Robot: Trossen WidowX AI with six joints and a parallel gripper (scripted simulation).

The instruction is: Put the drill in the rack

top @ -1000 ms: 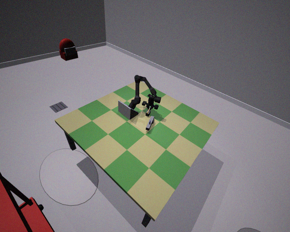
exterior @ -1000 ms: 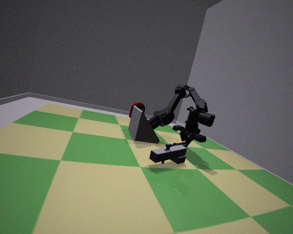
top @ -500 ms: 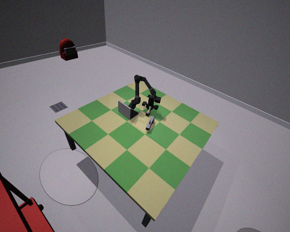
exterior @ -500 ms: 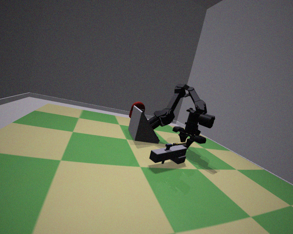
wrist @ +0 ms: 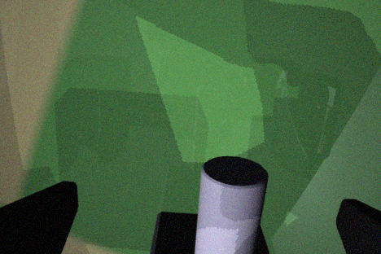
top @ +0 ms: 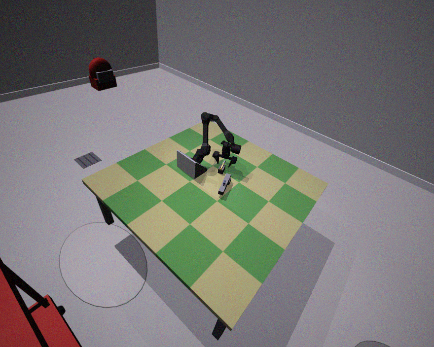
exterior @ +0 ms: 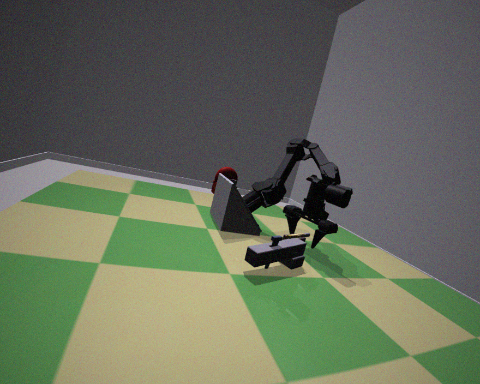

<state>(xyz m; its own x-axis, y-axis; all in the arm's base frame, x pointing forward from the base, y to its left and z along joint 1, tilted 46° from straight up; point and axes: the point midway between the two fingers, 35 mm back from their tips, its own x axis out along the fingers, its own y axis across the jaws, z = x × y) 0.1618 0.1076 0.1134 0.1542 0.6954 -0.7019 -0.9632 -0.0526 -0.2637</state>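
My gripper tip is 4 cm to the left of the drill, 3 cm below it and 1 cm short of it. The rest, counted from my gripper tip: dark key 22 cm to the right, 13 cm ahead, 4 cm above; then grey block 19 cm to the right, 12 cm ahead, 2 cm above; then rack 5 cm to the right, 1 cm ahead.
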